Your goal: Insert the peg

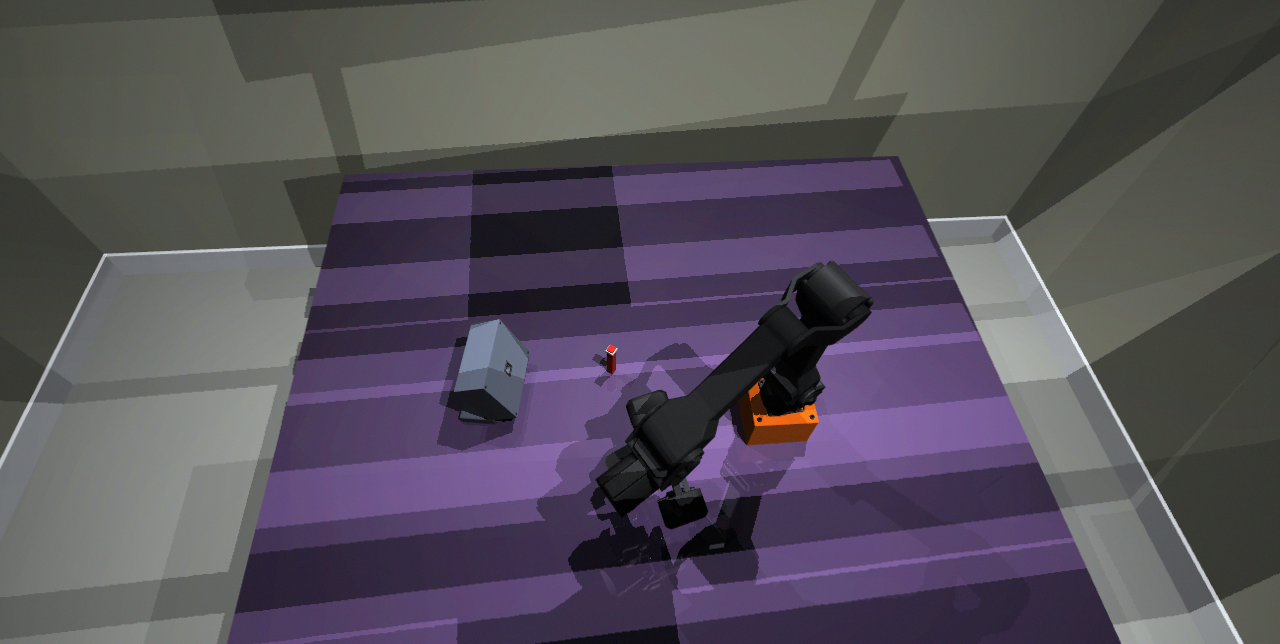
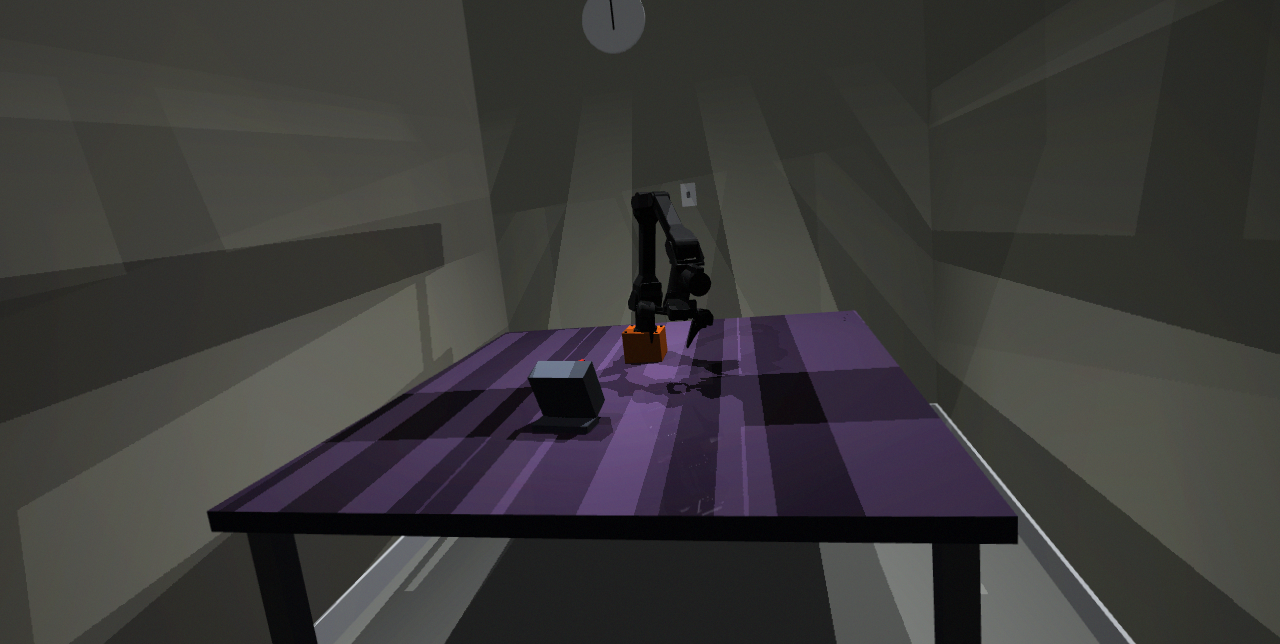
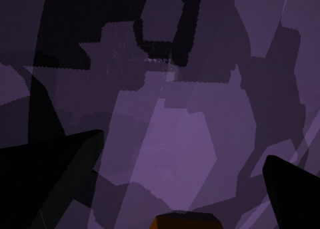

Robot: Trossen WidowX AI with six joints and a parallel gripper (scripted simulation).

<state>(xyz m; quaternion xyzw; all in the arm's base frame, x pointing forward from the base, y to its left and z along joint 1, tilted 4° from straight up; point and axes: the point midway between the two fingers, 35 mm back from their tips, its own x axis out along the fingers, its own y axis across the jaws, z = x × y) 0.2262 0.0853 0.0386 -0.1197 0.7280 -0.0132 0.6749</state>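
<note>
My gripper tip is now 220 mm to the left of the red square peg, 40 mm short of it and 30 mm above it. From my gripper tip the other things lie so: foot (270 mm ahead, 220 mm to the right, 80 mm below); grey sloped panel (240 mm ahead, 210 mm to the right, 10 mm below).
</note>
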